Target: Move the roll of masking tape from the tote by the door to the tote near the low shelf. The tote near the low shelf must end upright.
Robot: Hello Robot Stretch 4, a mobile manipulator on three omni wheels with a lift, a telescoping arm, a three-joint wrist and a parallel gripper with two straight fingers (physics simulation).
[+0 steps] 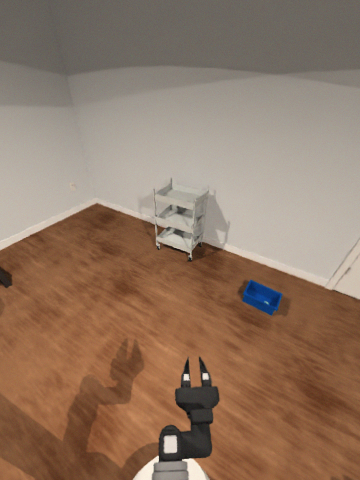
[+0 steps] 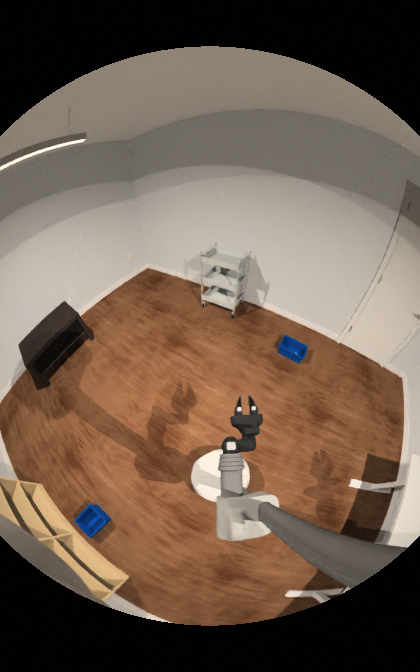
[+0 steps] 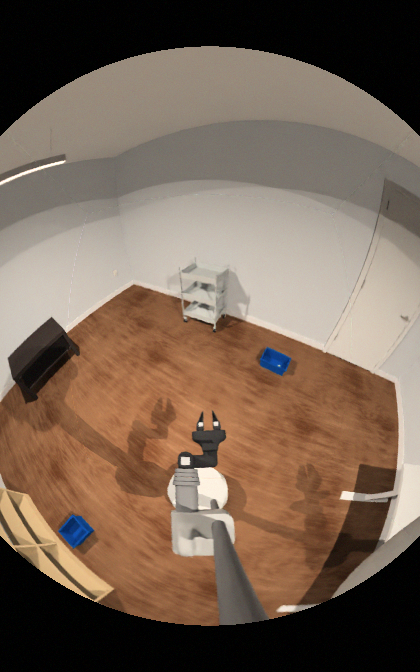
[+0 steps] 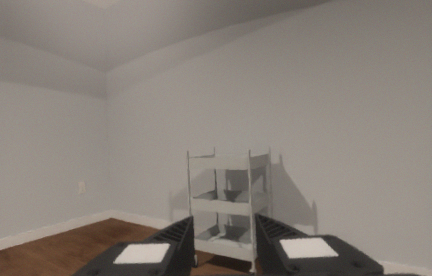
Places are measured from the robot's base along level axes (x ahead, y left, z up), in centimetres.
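Where they show: gripper, fingertip midpoint: (image 1: 193, 357) (image 4: 224, 233).
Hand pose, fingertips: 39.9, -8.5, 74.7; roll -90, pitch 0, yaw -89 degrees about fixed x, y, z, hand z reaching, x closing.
After its pixels a point has its place, as x, y, z.
A blue tote (image 1: 257, 304) {110.7, -77.5, 2.5} (image 2: 289, 353) (image 3: 271, 367) stands upright on the floor near the door (image 2: 387, 295) (image 3: 377, 310). A small pale spot shows inside it, too small to identify as the masking tape. Another blue tote (image 2: 84, 528) (image 3: 67, 538) stands upright beside the low wooden shelf (image 2: 116, 582) (image 3: 103, 593); its inside shows no clear object. My gripper (image 1: 194, 358) {39.9, -8.5, 74.7} (image 2: 245, 397) (image 3: 208, 412) (image 4: 224, 233) {39.9, -8.5, 74.7} is open and empty. It points forward, above the floor and apart from both totes.
A white three-tier cart (image 1: 175, 198) {198.0, -4.5, 62.5} (image 2: 220, 262) (image 3: 200, 277) (image 4: 220, 162) {180.5, -5.1, 67.4} stands against the far wall, left of the door-side tote. A black bench (image 2: 50, 330) (image 3: 36, 342) is at the left wall. White furniture feet (image 2: 375, 486) (image 3: 367, 496) stand at the right.
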